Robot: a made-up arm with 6 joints.
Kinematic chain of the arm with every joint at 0, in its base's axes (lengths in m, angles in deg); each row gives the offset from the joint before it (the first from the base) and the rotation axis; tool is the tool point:
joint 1: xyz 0 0 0.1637 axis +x
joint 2: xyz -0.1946 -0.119 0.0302 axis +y
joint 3: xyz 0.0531 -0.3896 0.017 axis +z
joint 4: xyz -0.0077 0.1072 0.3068 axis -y
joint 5: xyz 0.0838 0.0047 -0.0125 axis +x
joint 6: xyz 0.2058 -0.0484 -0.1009 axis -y
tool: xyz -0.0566 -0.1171 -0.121
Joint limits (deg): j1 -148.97..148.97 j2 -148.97..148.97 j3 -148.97..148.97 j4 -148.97..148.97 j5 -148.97..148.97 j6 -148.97..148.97
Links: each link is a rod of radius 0.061 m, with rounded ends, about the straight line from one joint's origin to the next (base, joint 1, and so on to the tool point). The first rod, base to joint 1, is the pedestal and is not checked.
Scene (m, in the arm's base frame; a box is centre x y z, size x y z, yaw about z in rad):
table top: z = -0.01
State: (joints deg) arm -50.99 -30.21 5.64 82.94 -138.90 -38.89
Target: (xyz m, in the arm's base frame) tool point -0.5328 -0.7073 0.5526
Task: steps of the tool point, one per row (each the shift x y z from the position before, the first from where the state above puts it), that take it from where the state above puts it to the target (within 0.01 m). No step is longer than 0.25 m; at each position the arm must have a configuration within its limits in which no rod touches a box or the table.
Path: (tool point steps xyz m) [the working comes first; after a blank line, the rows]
Joints at the target: 3.50 -25.08 44.89 95.43 -118.43 -13.87
Straight joint move there: clear.

1: -0.0135 -0.1945 0.0364
2: 0.0059 -0.2043 -0.0144
3: 0.0256 -0.1967 -0.0697
4: 0.0436 -0.1707 -0.1224

